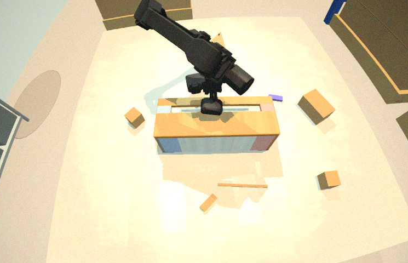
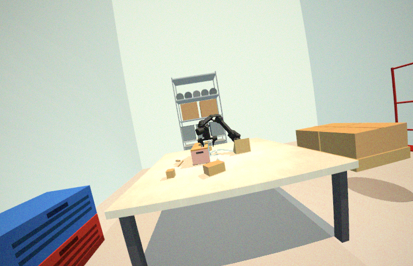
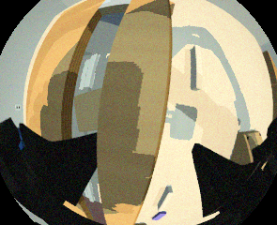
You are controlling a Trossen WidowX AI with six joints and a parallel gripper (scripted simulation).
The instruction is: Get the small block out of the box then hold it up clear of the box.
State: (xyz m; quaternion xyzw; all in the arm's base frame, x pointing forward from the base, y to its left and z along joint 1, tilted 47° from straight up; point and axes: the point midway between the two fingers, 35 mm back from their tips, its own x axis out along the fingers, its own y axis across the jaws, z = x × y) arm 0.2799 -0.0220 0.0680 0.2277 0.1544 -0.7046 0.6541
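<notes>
The box is 40 mm ahead of my gripper tip, 30 mm to the left of it and 20 mm below it. Round my gripper tip: thin stick 280 mm ahead, 80 mm to the left, 80 mm below; then pale tan block 50 mm ahead, 30 mm to the right; then purple piece 50 mm behind, 300 mm to the left, 80 mm below.
</notes>
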